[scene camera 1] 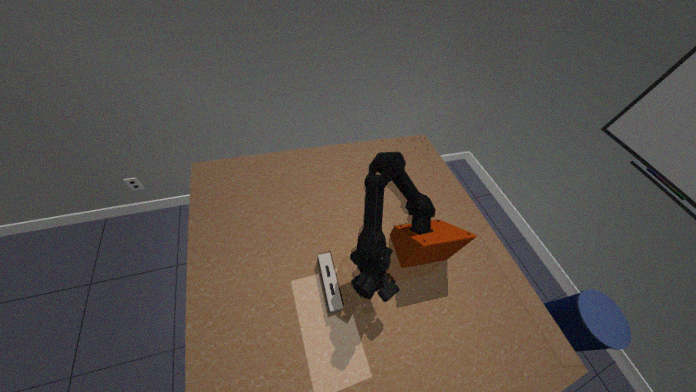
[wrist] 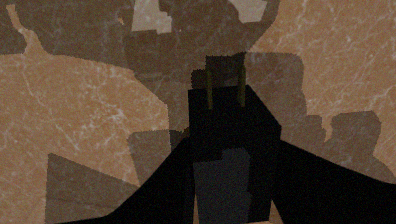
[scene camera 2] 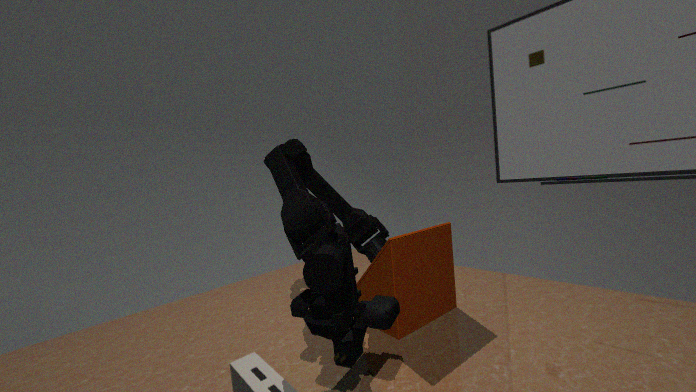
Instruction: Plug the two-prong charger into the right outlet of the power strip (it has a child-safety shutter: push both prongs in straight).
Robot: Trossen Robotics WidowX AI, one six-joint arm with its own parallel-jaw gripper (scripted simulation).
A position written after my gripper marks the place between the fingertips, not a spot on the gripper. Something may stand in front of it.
Note:
My gripper (scene camera 2: 349, 352) holds a black two-prong charger (scene camera 2: 344, 352).
The black two-prong charger is seen too in the wrist view (wrist: 234, 138). My gripper also shows in the wrist view (wrist: 222, 142).

